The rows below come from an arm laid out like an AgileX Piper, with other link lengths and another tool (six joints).
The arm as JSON. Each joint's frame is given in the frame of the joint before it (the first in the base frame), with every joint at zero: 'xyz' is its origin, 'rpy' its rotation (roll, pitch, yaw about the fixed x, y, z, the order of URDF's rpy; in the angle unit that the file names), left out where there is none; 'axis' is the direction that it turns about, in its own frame. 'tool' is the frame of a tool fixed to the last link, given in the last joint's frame.
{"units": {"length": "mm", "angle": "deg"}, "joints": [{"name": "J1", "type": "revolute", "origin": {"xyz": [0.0, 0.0, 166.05]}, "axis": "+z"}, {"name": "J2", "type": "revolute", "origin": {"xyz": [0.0, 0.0, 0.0]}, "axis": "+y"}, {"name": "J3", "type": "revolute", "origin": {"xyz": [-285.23, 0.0, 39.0]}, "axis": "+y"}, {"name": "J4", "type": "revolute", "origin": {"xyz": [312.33, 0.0, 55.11]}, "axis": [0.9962, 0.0, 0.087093]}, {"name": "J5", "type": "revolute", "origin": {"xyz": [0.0, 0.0, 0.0]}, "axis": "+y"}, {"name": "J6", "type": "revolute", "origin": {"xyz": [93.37, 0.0, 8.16]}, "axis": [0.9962, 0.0, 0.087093]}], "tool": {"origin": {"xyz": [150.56, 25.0, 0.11], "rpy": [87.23, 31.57, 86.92]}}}
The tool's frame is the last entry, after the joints.
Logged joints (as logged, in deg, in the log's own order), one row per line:
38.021, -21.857, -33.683, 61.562, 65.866, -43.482
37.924, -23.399, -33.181, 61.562, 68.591, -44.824
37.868, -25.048, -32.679, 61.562, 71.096, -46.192
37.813, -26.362, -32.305, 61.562, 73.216, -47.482
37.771, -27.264, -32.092, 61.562, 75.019, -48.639
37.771, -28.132, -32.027, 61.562, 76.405, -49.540
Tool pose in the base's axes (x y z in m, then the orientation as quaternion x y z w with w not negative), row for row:
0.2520, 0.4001, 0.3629, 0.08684, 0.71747, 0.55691, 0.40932
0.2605, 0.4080, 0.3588, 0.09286, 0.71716, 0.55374, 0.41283
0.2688, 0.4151, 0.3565, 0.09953, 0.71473, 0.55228, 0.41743
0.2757, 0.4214, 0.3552, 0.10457, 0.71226, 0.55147, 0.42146
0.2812, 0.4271, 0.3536, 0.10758, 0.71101, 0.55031, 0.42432
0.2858, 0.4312, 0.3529, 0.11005, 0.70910, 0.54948, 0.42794
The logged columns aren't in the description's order. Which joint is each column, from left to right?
Columns, left to right: J4, J5, J6, J1, J2, J3.
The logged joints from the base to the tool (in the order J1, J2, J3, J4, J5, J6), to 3 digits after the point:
61.562, 65.866, -43.482, 38.021, -21.857, -33.683
61.562, 68.591, -44.824, 37.924, -23.399, -33.181
61.562, 71.096, -46.192, 37.868, -25.048, -32.679
61.562, 73.216, -47.482, 37.813, -26.362, -32.305
61.562, 75.019, -48.639, 37.771, -27.264, -32.092
61.562, 76.405, -49.540, 37.771, -28.132, -32.027

